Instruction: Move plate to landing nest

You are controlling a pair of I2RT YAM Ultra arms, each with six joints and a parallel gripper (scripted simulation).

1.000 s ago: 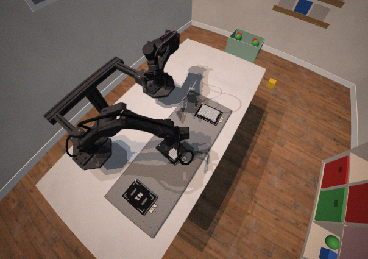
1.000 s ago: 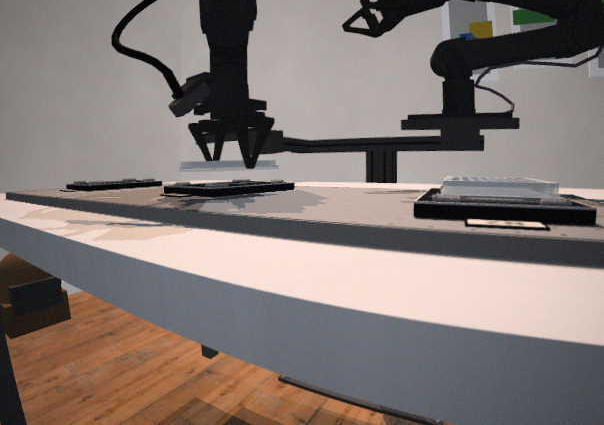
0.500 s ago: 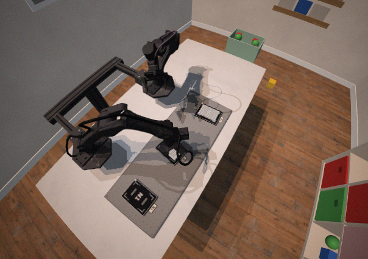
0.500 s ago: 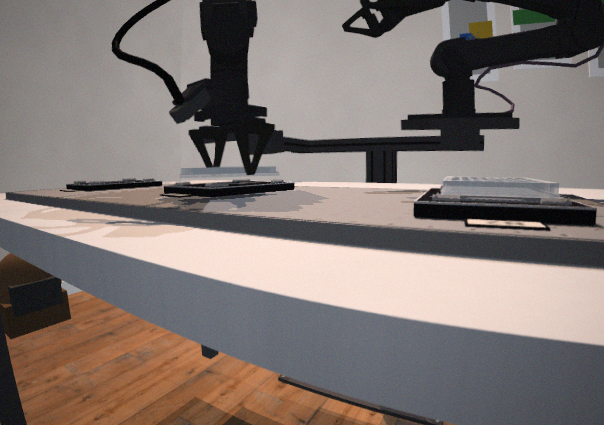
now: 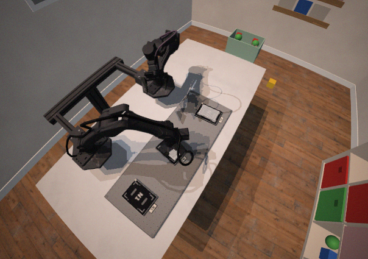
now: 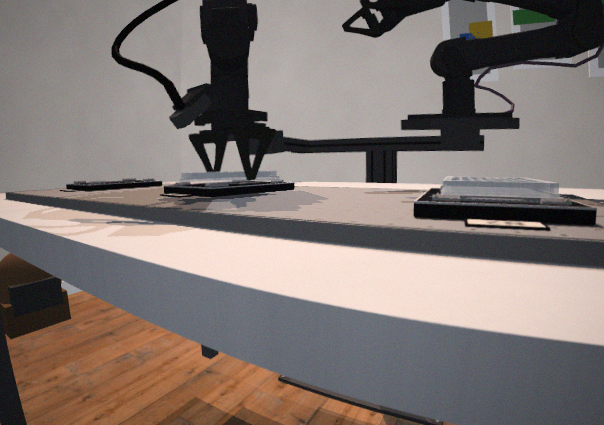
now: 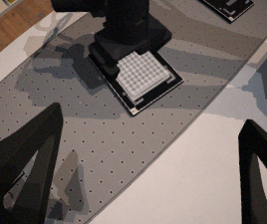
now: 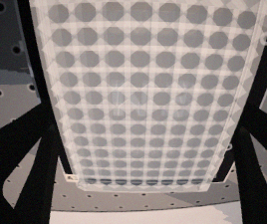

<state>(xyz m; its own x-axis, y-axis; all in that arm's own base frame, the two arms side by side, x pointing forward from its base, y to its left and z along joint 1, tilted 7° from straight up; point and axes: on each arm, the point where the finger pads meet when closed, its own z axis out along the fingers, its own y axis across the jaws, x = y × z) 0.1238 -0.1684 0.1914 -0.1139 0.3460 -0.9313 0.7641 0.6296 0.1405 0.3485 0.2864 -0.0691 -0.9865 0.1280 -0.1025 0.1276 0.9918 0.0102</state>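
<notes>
My right hand is 2 cm above the N3 nest. Also, from my right hand: plate (5 cm ahead, 35 cm to the left, 1 cm below).
</notes>
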